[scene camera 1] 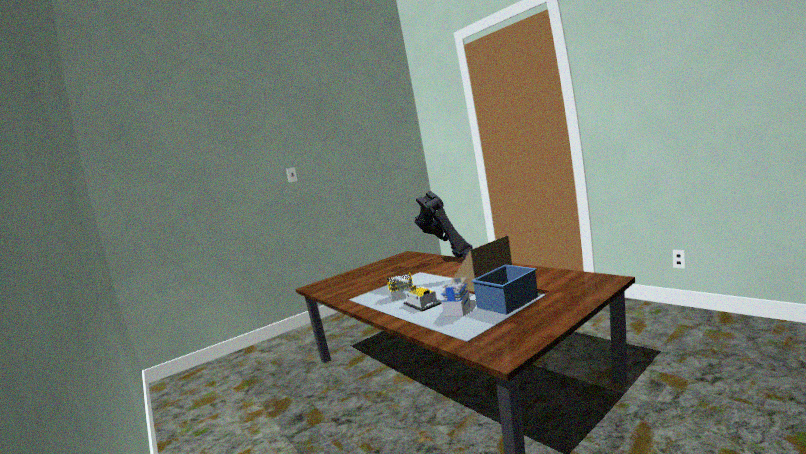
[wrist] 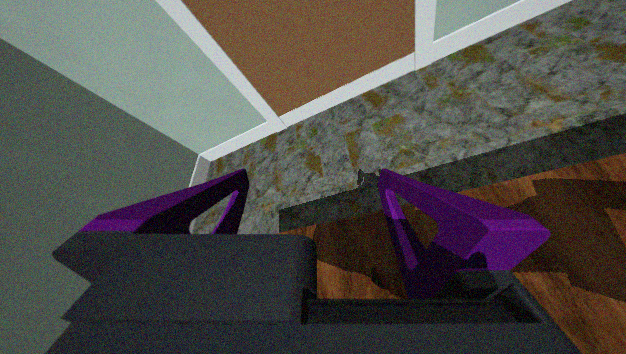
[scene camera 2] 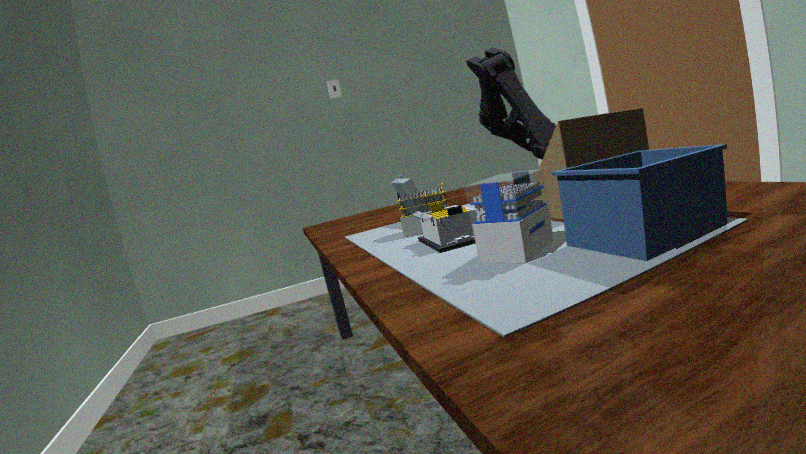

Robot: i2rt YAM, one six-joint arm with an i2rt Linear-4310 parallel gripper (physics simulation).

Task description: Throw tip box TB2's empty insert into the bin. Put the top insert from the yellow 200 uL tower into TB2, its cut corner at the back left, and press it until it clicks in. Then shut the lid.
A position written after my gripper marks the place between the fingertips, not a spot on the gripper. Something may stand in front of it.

My gripper (wrist: 313,176) is open and holds nothing. Also in view: a blue-trimmed tower of inserts (scene camera 2: 510,215), a blue bin (scene camera 2: 639,205), a tip box TB2 (scene camera 2: 455,231) and a grey mat (scene camera 2: 507,298).
The blue-trimmed tower of inserts is seen too in scene camera 1 (scene camera 1: 454,292). The blue bin shows as well in scene camera 1 (scene camera 1: 503,290). The tip box TB2 also shows in scene camera 1 (scene camera 1: 425,302). The wrist view does not show the blue-trimmed tower of inserts: it is out of frame.
